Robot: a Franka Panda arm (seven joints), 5 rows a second.
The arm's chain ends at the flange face. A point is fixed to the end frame.
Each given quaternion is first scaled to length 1.
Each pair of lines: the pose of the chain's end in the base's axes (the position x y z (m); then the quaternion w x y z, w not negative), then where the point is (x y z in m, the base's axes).
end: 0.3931 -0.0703 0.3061 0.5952 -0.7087 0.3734 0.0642
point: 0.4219 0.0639 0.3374
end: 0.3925 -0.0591 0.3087 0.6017 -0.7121 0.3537 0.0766
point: 0.4149 0.0757 0.3425
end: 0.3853 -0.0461 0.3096 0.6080 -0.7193 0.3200 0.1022
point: 0.3962 0.0893 0.3468
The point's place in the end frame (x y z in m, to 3 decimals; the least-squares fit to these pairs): -0.057 -0.044 0.121
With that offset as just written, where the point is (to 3 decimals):
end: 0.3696 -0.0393 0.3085 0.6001 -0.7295 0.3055 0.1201
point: 0.374 0.097 0.344
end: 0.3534 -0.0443 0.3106 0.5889 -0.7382 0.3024 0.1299
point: 0.355 0.093 0.344
